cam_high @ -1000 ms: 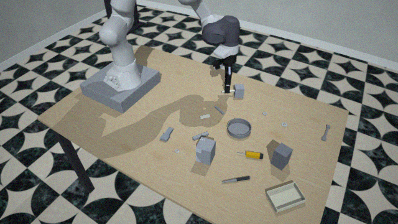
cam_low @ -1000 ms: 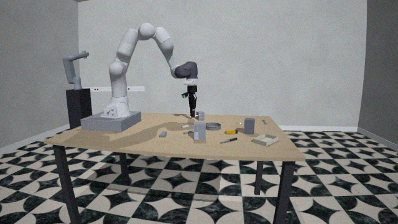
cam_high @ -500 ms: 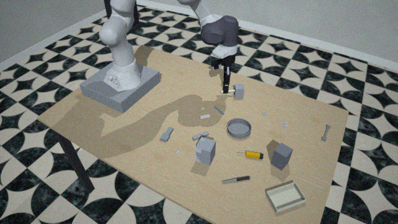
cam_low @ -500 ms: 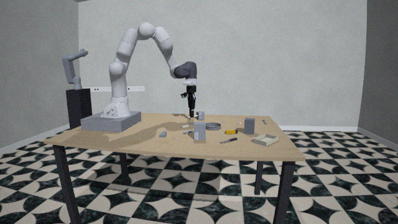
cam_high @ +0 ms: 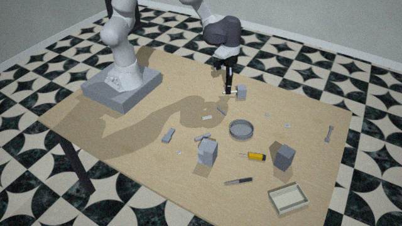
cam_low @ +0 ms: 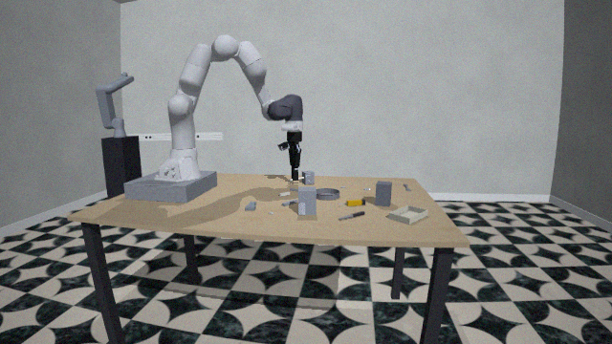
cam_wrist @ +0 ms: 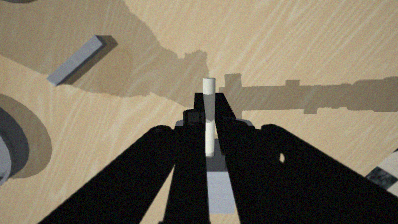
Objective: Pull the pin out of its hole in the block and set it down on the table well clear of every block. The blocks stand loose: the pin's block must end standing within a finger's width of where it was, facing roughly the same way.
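My gripper is now 60 mm short of the small grey block, 30 mm to the right of it and 30 mm above it. From my hand the other things lie so: round grey dish (180 mm ahead, 210 mm to the right, 40 mm below); then short grey bar (30 mm ahead, 130 mm to the right, 50 mm below); then cream pin (10 mm ahead, 10 mm to the left, 30 mm below).
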